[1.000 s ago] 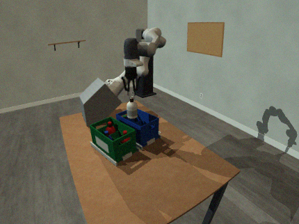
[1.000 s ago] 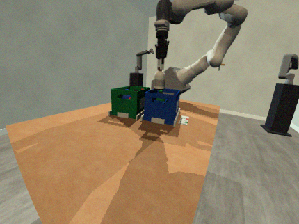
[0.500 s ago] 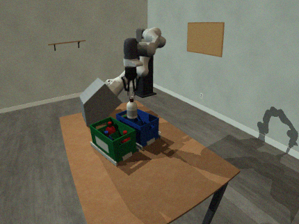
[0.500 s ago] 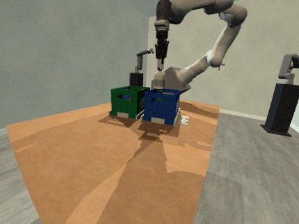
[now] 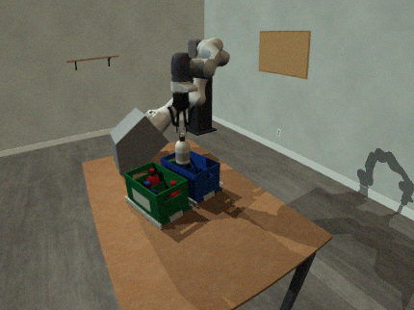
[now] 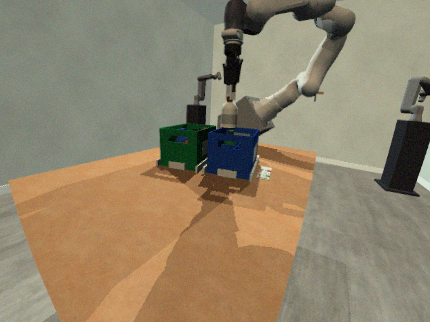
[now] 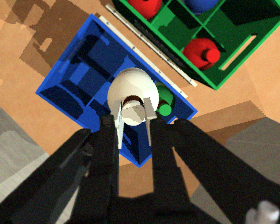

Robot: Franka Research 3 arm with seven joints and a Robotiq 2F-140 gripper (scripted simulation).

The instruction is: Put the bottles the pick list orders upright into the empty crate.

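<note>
My hand is 80 mm above the white bottle. The rest, counted from my hand: green crate: 260 mm below, 190 mm to the right, 30 mm ahead; then green bottle: 260 mm below, 80 mm behind, 20 mm to the right; then blue crate: 260 mm below, 40 mm to the left.
</note>
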